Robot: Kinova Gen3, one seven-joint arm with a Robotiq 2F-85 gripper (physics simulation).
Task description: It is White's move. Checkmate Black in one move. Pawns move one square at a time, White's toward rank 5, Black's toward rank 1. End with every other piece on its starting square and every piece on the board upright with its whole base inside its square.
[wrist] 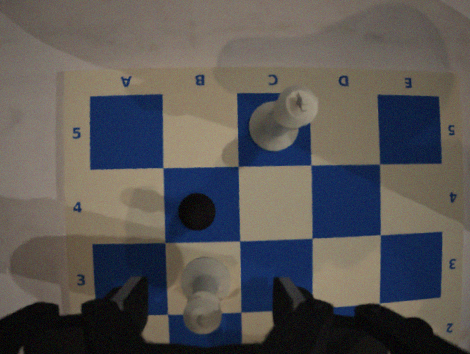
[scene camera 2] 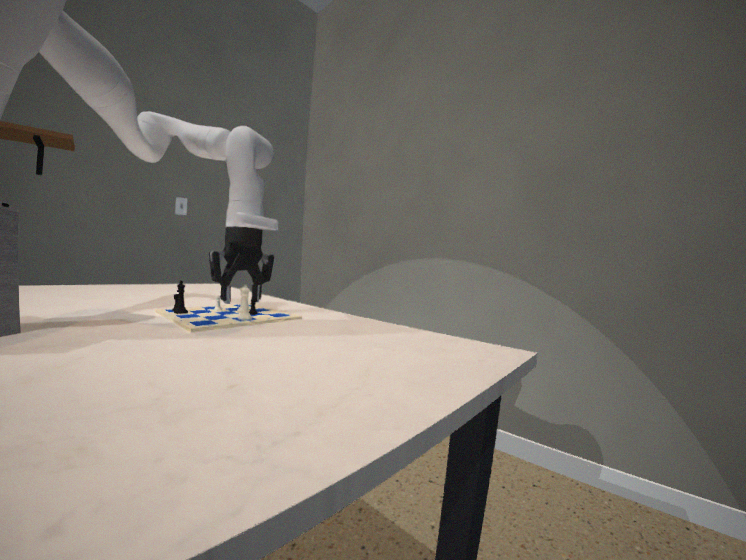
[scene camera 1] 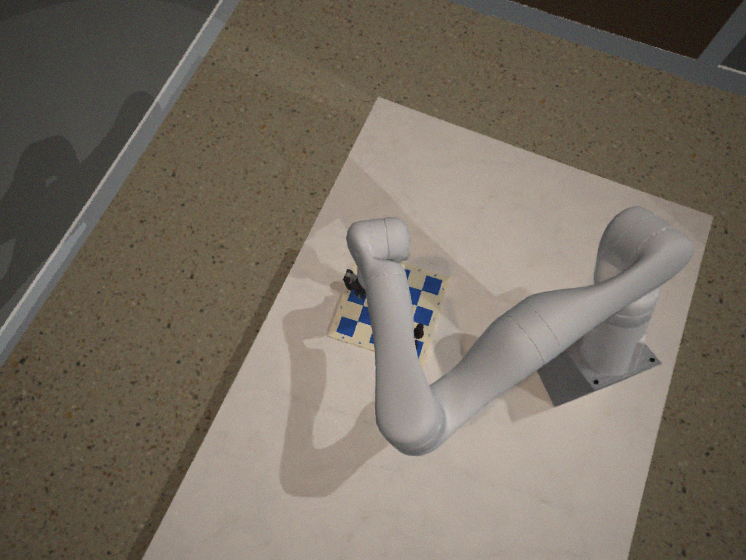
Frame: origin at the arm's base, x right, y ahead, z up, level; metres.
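Where they show: gripper, between the fingertips: (wrist: pixel 210 298) (scene camera 2: pixel 241 302); arm's base, origin of its link: (scene camera 1: pixel 607 353).
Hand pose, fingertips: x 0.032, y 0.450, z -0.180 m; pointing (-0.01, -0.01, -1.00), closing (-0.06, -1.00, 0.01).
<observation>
Things, the pixels of their top centre, and the offset from my fingertips. Level surfaces: height alone.
- chessboard, centre of its top: (wrist: pixel 277 276) (scene camera 2: pixel 226 312) (scene camera 1: pixel 390 305) dx +0.003, dy -0.035, dz -0.018 m
- white king, centre of its top: (wrist: pixel 304 99) (scene camera 2: pixel 245 284) dx +0.081, dy -0.036, dz +0.045 m
- black pawn, centre of its top: (wrist: pixel 193 218) (scene camera 2: pixel 253 298) dx +0.039, dy +0.005, dz +0.013 m
- queen, centre of its top: (wrist: pixel 201 322) dx +0.003, dy +0.003, dz +0.035 m
- small white piece, centre of its top: (scene camera 2: pixel 218 295) dx -0.036, dy -0.035, dz +0.013 m
- tall black piece, centre of its top: (scene camera 1: pixel 420 325) (scene camera 2: pixel 181 280) dx -0.040, dy -0.111, dz +0.045 m
- pale table, height of its surface: dz -0.024 m
The chessboard (scene camera 1: pixel 347 326) (scene camera 2: pixel 222 324) (wrist: pixel 80 172) lies under the arm. In the wrist view, a white king (wrist: pixel 272 126) (scene camera 2: pixel 244 308) stands on C5. A black pawn (wrist: pixel 196 211) (scene camera 2: pixel 253 309) stands on B4. A white piece with a small-knobbed head, likely the queen (wrist: pixel 204 280), has its base on B3. My gripper (wrist: pixel 210 298) (scene camera 2: pixel 241 298) is partly open and holds nothing. Its fingertips appear on either side of the B3 piece, over A3 and C3. In scene camera 2, the B3 piece is hidden behind the king. The lower ranks are cut off in the wrist view.
A small white piece (scene camera 2: pixel 218 303) stands farther back on the board. A tall black piece (scene camera 2: pixel 180 302) (scene camera 1: pixel 418 330) stands near the board's E side, overlapping a shorter black one. The pale table (scene camera 1: pixel 500 192) (scene camera 2: pixel 271 421) surrounds the board. The forearm (scene camera 1: pixel 397 361) covers much of the board.
</observation>
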